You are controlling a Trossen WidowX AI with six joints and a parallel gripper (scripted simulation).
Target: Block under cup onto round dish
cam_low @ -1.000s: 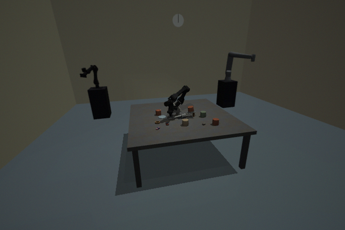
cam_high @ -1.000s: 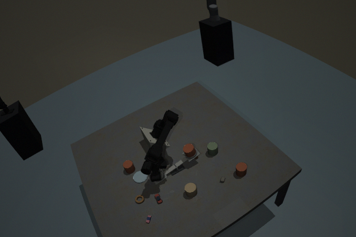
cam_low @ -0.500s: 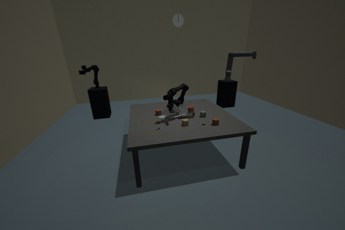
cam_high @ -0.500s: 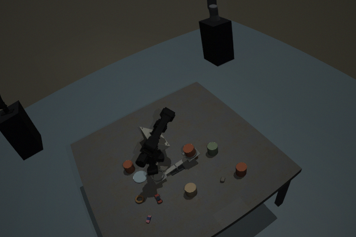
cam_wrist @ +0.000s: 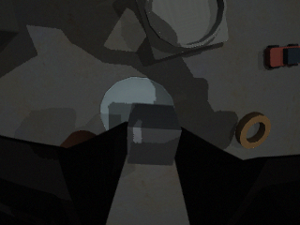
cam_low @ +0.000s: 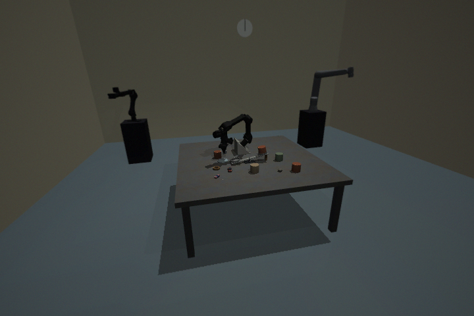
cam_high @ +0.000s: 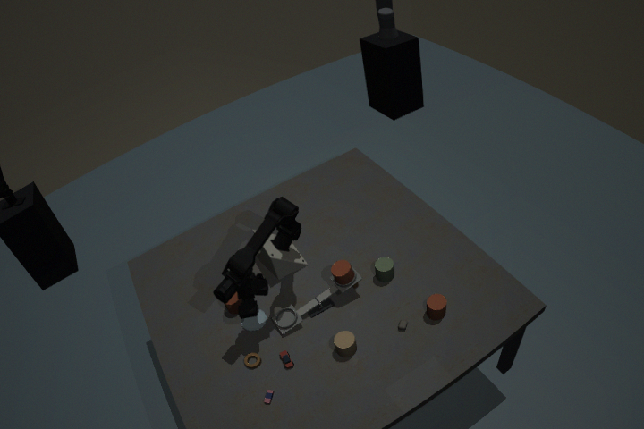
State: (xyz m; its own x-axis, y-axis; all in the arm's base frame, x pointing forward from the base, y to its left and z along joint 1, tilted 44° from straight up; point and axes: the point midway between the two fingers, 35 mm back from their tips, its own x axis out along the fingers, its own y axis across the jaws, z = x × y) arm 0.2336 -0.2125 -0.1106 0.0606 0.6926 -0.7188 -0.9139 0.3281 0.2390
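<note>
Right now my gripper tip is 2 cm past the pale round dish, 2 cm to the left of it and 9 cm above it. Also, from my gripper tip: tan cylinder: 29 cm ahead, 21 cm to the left, 5 cm below; then toy car: 21 cm ahead, 8 cm below; then pink-blue piece: 30 cm ahead, 12 cm to the right, 8 cm below.
</note>
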